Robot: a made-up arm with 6 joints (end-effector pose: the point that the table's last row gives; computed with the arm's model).
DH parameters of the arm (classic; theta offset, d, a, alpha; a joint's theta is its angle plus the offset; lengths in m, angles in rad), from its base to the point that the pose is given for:
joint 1: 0 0.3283 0 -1.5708
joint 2: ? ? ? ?
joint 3: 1.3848 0 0.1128 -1.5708
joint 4: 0 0.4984 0 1.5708
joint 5: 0 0 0.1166 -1.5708
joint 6: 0 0.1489 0 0
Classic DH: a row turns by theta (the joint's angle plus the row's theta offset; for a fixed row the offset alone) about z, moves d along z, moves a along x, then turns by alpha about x.
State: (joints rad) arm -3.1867 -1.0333 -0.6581 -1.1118 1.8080 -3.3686
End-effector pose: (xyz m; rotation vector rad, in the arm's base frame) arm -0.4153 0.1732 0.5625 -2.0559 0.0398 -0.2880
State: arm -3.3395 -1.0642 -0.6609 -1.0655 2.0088 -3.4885
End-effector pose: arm -0.3423 0.2331 0.5587 -2.1443 0.2100 -0.6173
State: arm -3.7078 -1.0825 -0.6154 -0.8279 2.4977 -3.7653
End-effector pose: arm -0.1772 0.2720 0.4958 -2.5265 0.5298 -1.4587
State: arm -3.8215 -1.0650 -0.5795 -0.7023 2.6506 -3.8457
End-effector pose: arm -0.1419 0.2585 0.4640 2.4866 -0.5354 1.6054
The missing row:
joint 2: -1.3848 0 0.1941 0
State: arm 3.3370 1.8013 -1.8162 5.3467 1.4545 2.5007
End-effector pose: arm -0.2369 0.0634 -0.3812 -1.3595 -1.6481 -1.8250
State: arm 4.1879 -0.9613 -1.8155 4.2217 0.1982 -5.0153
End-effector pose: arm 0.0477 -0.0672 1.1163 0.1110 -0.3016 0.2187
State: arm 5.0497 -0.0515 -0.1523 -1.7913 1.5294 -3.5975
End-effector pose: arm -0.0356 -0.3230 -0.0584 0.6257 -1.4422 0.2393
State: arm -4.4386 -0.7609 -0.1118 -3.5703 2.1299 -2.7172
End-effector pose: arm -0.2034 0.4351 0.3755 0.1241 -0.3570 -0.6101
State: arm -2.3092 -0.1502 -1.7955 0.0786 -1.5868 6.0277
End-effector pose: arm -0.1869 -0.1882 0.9026 -0.2727 0.2983 0.5833
